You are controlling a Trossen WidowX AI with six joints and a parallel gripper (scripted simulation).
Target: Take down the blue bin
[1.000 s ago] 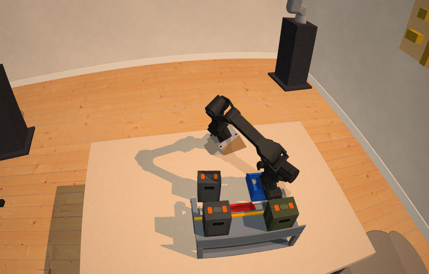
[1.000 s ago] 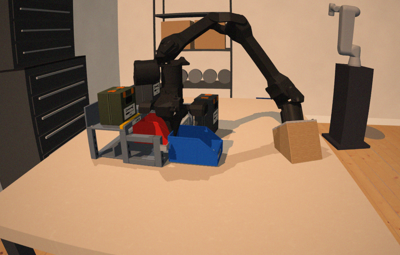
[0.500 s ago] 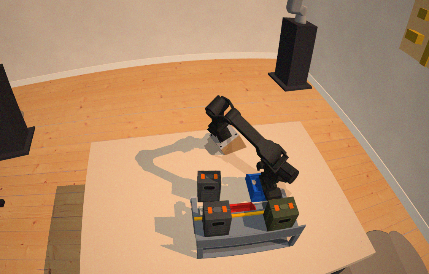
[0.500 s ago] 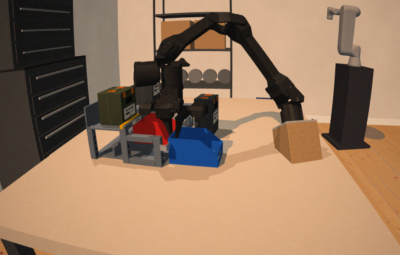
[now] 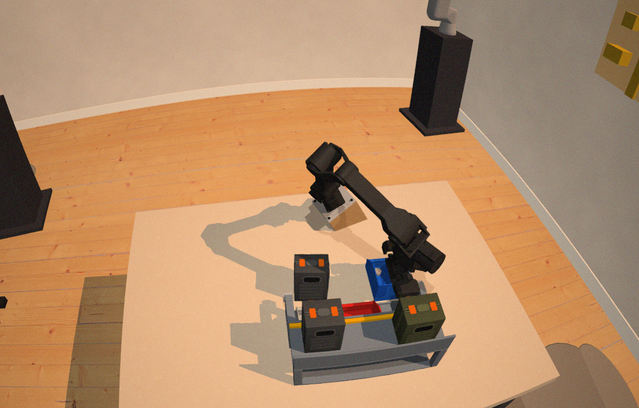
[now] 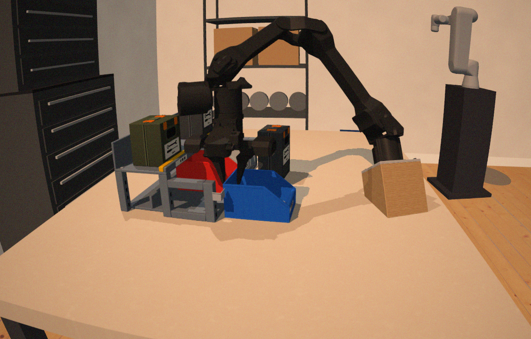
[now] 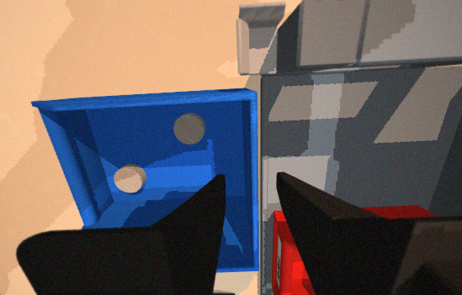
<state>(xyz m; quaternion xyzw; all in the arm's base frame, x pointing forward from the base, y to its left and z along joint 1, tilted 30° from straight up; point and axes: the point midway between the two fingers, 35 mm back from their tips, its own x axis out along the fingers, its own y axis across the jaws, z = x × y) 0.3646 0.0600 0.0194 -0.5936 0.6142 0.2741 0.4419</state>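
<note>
The blue open bin is 6 cm behind my hand, 5 cm below it and 1 cm to the left of it. Also, from my hand: red bin 13 cm to the right, 7 cm ahead, 5 cm below; yellow rail 14 cm to the right, 10 cm ahead, 2 cm above; green case 17 cm ahead, 6 cm above, 4 cm to the right.
</note>
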